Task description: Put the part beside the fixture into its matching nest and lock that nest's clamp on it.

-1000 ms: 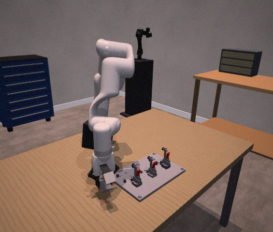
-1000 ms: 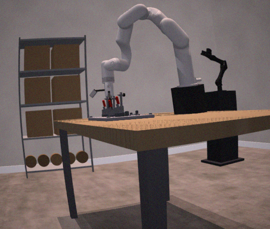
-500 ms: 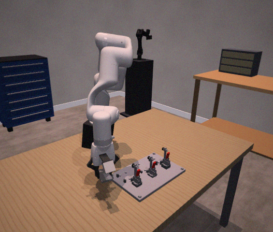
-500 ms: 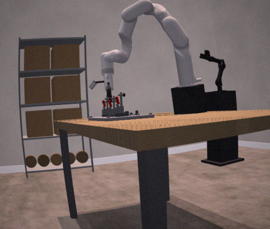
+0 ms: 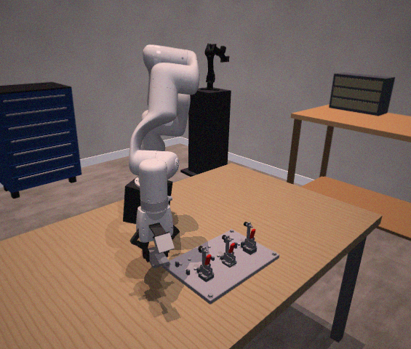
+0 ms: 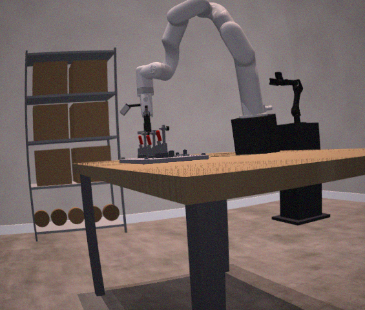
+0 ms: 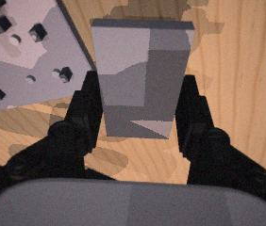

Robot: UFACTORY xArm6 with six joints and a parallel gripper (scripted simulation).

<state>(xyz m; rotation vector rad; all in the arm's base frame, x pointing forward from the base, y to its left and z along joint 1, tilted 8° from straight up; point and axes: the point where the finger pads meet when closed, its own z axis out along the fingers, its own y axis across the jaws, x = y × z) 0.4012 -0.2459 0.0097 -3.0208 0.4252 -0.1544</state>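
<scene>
Now: the grey block part 20 mm below my hand. Also, from my hand: grey fixture plate 250 mm to the left, 130 mm below, 30 mm ahead.
</scene>
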